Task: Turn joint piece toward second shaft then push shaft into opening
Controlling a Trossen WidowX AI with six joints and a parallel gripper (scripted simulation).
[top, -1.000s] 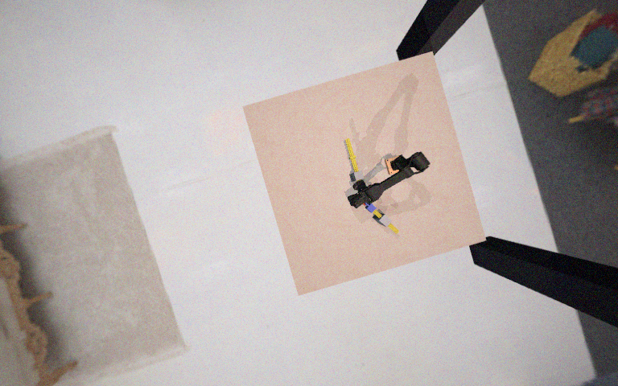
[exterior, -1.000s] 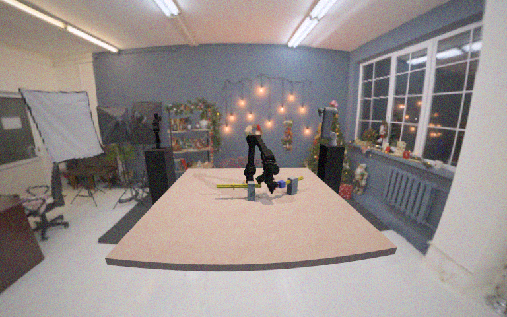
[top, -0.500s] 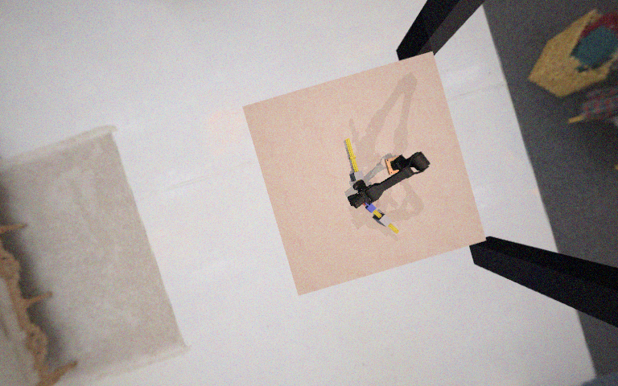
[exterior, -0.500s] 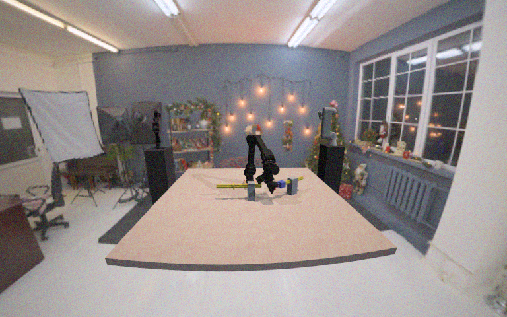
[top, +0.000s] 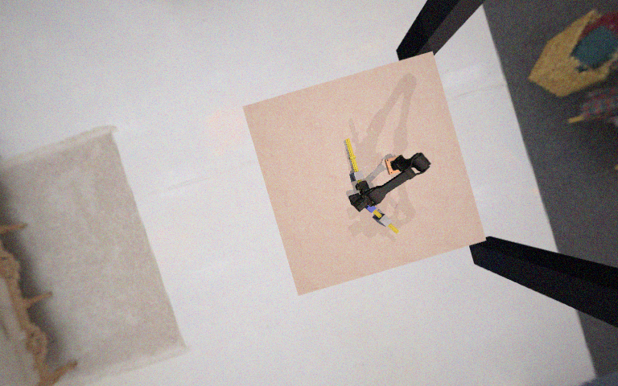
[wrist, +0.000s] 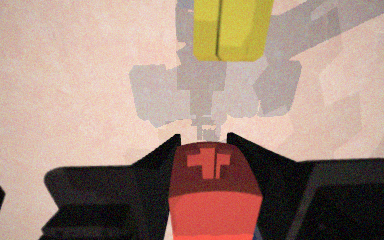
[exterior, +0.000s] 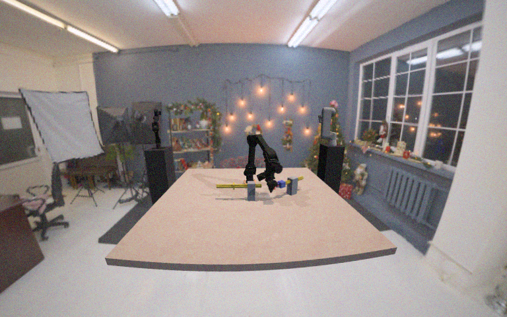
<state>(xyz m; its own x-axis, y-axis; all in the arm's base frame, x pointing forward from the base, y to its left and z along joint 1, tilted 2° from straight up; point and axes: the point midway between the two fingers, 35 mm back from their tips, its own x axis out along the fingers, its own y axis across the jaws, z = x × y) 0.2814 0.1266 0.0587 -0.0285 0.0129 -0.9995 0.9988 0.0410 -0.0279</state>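
The red joint piece lies 40 mm above my gripper tip and 10 mm to the left of it.
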